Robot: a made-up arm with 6 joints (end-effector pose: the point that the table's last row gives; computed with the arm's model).
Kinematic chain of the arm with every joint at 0, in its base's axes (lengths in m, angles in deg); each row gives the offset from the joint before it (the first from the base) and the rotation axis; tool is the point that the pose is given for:
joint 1: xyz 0 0 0.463 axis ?
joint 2: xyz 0.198 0 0 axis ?
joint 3: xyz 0 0 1.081 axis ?
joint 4: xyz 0 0 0.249 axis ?
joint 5: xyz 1.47 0 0 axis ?
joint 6: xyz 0.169 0 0 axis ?
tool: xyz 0 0 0
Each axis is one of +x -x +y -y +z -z.
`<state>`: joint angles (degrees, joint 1 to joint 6).
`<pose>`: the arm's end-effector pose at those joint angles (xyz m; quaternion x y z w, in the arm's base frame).
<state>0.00 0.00 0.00 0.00 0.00 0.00</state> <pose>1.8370 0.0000 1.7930 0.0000 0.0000 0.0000 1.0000</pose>
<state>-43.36 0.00 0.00 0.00 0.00 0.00</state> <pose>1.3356 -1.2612 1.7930 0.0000 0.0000 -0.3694 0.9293</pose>
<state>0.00 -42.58 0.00 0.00 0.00 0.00</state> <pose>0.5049 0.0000 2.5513 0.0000 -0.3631 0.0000 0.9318</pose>
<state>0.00 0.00 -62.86 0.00 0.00 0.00</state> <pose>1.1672 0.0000 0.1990 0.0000 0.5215 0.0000 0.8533</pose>
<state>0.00 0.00 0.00 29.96 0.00 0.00</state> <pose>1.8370 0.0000 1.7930 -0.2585 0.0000 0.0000 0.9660</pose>
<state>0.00 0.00 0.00 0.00 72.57 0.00</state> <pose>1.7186 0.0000 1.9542 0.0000 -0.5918 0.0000 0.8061</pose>
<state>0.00 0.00 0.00 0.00 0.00 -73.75</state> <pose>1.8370 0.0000 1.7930 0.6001 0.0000 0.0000 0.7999</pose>
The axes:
joint 1: +z
joint 2: +y
joint 3: -y
joint 4: -x
joint 5: -y
joint 6: -x

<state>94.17 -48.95 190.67 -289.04 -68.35 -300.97</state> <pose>0.2369 -1.2075 -0.2490 0.7139 -0.0857 -0.1955 0.6669</pose>
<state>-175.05 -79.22 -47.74 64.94 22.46 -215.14</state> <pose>-0.3722 -0.0909 1.7501 0.1131 -0.8743 -0.2667 0.3894</pose>
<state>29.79 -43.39 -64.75 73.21 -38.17 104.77</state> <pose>0.9417 0.4239 0.8685 0.9617 -0.0674 -0.2429 0.1080</pose>
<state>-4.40 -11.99 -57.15 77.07 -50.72 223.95</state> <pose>1.2278 -0.2223 0.5571 0.2602 0.1794 -0.5791 0.7515</pose>
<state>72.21 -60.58 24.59 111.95 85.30 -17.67</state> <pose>-0.3944 -0.7179 2.4882 -0.3313 -0.9234 0.1720 0.0889</pose>
